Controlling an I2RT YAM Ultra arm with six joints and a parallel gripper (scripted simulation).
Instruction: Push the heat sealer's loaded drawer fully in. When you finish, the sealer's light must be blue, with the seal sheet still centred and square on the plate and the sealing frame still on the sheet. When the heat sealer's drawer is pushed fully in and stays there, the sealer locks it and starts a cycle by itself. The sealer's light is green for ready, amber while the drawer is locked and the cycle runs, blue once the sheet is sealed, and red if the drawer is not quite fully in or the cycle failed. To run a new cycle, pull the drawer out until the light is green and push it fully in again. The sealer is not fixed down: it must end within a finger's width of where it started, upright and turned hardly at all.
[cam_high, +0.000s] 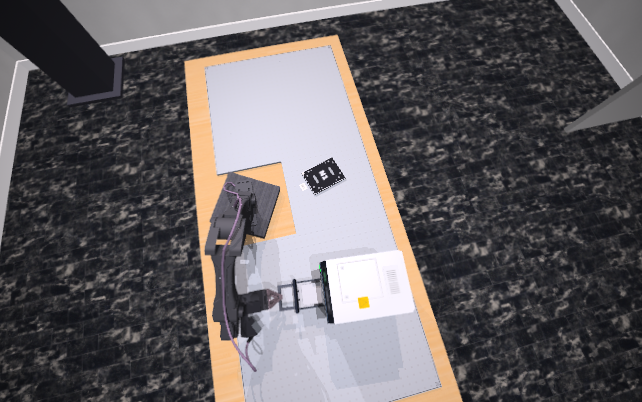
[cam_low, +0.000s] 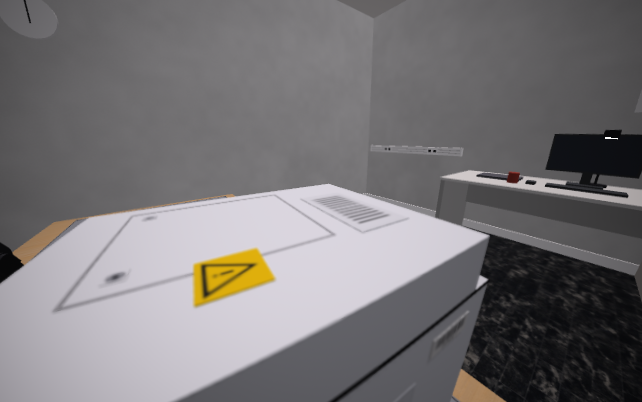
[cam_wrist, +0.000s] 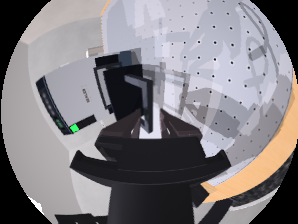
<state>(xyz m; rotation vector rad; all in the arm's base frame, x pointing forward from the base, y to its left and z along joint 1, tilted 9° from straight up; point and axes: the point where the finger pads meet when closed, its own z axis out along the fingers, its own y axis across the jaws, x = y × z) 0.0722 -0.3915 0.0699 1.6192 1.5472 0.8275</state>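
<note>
My hand is 120 mm short of the sealer drawer, 10 mm to the left of it and 10 mm above it.
</note>
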